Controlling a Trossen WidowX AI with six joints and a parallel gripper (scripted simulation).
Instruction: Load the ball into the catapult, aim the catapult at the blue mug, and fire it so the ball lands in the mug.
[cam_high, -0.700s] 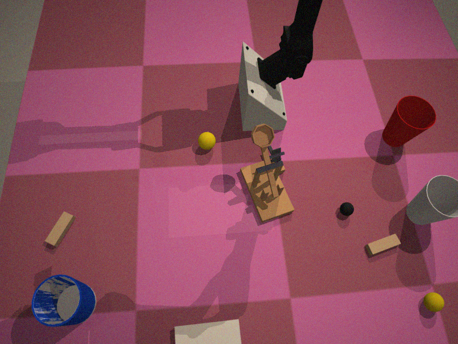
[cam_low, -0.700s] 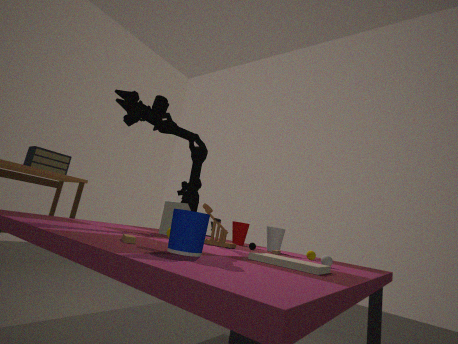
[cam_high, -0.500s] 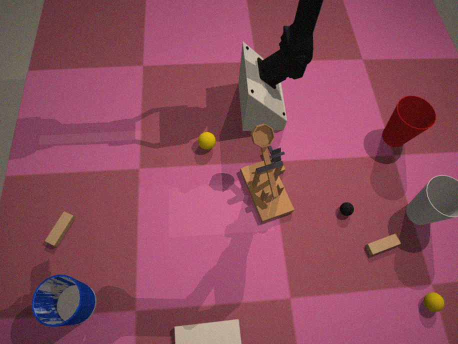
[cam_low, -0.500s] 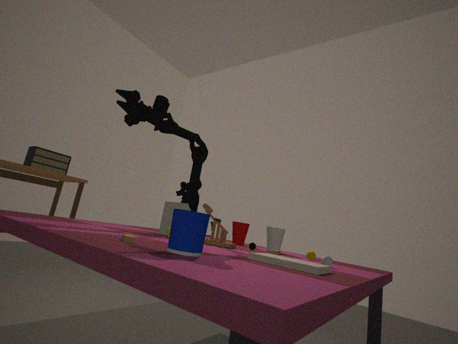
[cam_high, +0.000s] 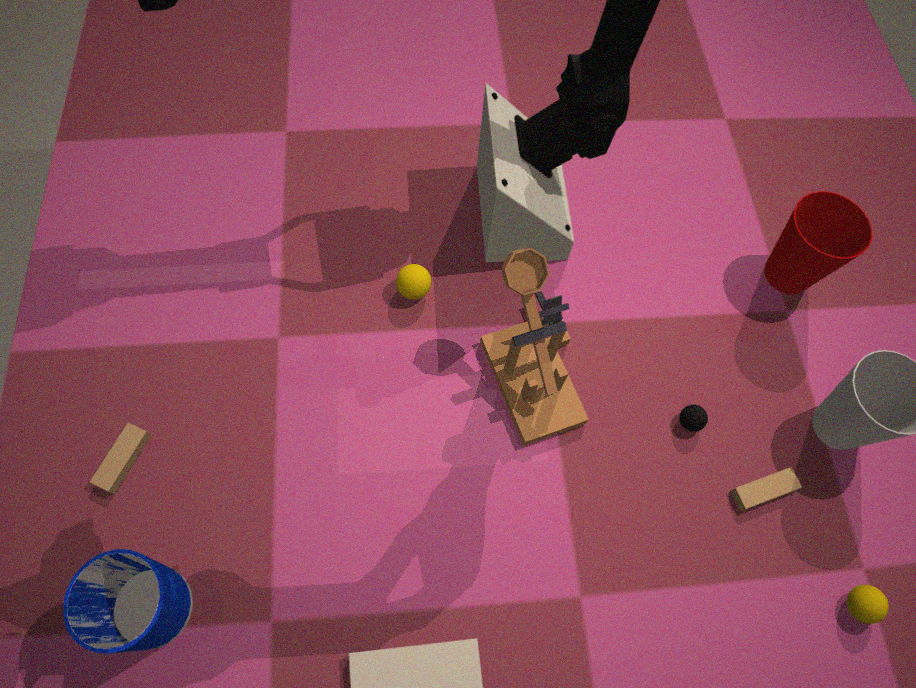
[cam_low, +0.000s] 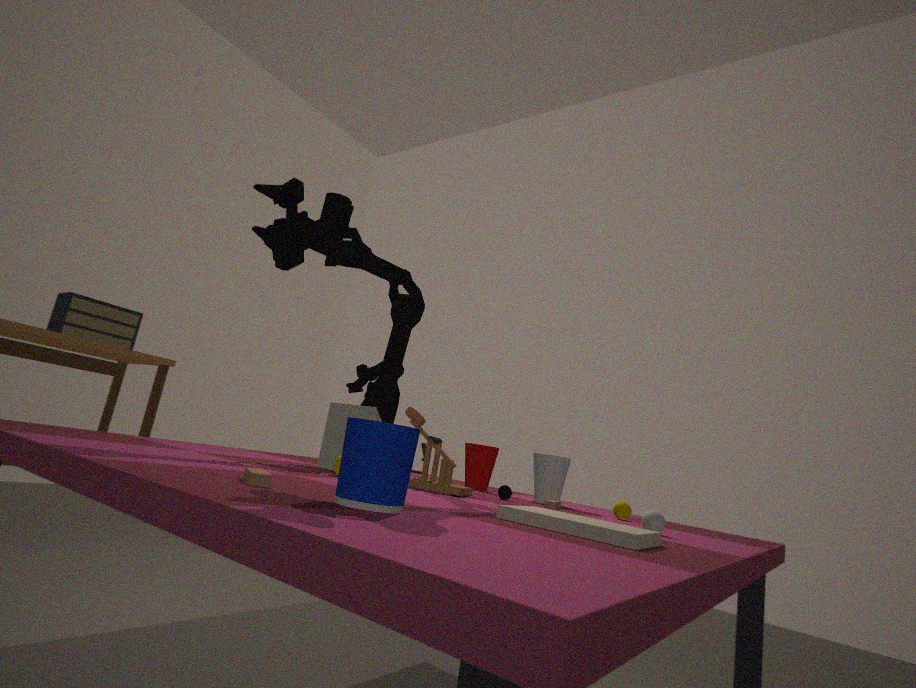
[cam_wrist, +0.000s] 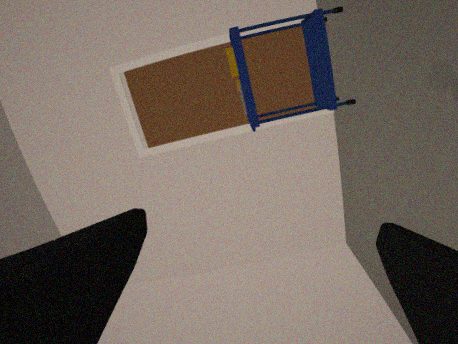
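Now: gripper tip 420 mm to the right of the wooden catapult, 400 mm above it and 190 mm short of it. Also, from my gripper tip: yellow ball: 450 mm below, 280 mm to the left, 90 mm ahead; blue mug: 450 mm ahead, 440 mm below, 10 mm to the right; black ball: 590 mm to the left, 460 mm below, 280 mm ahead.
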